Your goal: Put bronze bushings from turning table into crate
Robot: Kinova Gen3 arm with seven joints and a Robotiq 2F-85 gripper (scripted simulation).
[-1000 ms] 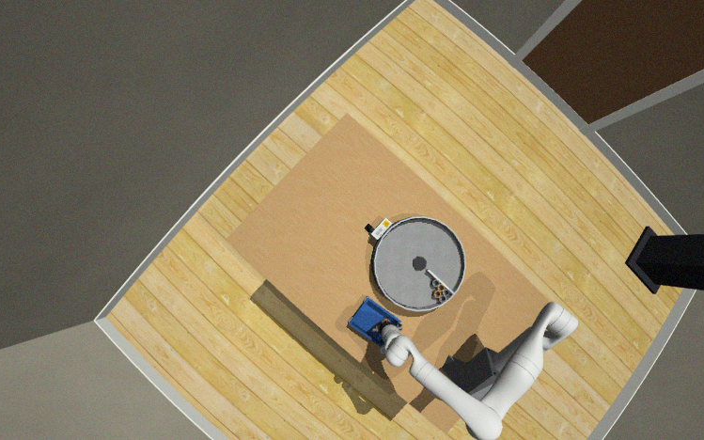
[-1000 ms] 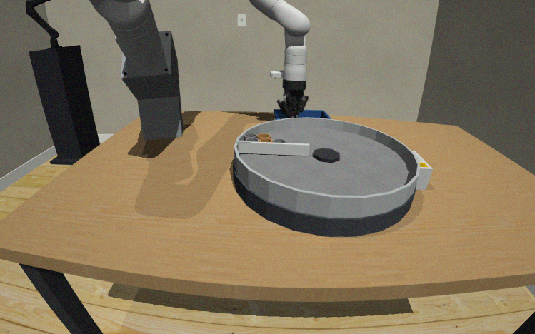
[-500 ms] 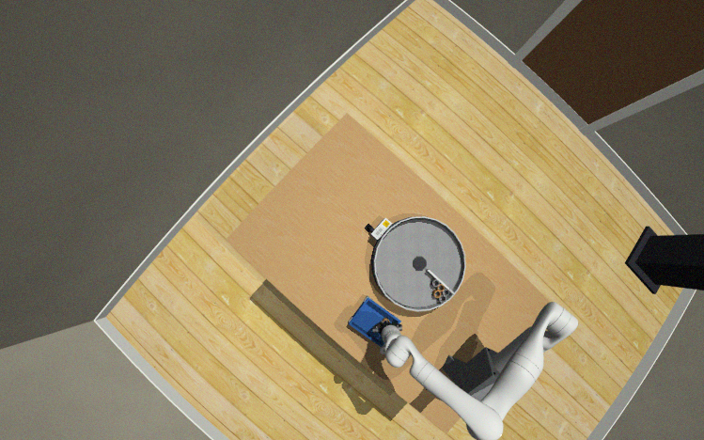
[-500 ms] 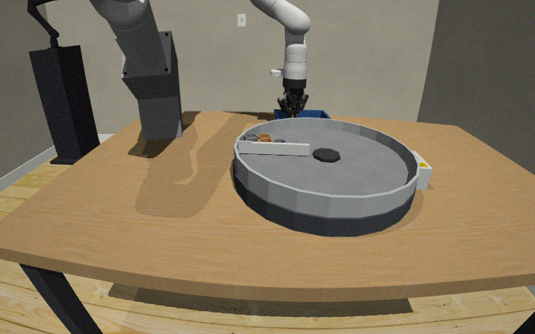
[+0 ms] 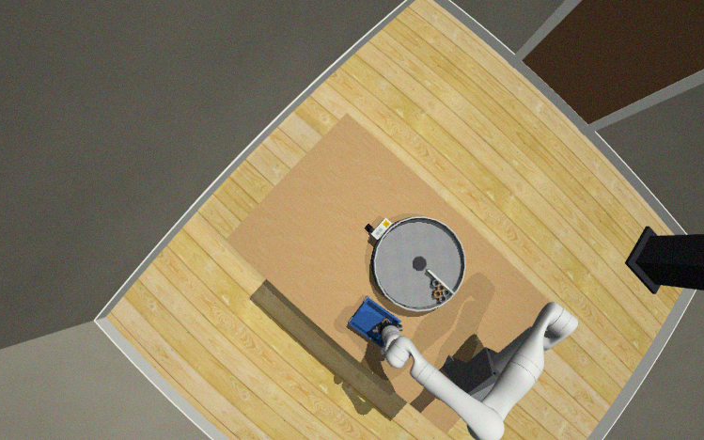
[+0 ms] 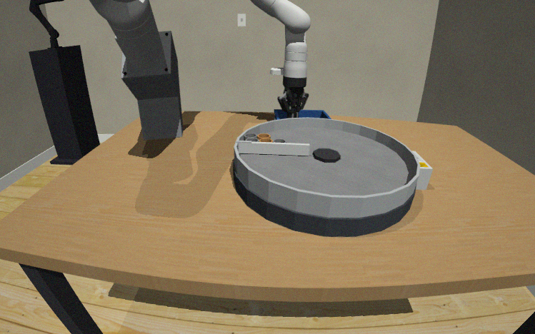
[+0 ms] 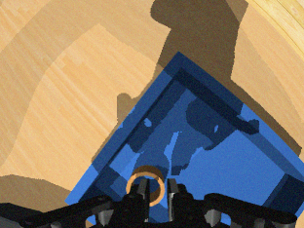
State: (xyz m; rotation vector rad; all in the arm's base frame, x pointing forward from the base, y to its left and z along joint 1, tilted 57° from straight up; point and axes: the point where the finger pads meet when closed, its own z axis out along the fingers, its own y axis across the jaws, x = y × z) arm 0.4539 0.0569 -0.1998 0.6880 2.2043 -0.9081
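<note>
The blue crate lies 4 cm ahead of my hand, 2 cm to the left of it and 2 cm below it. Also, from my hand: grey turning table 6 cm ahead, 31 cm to the right.
</note>
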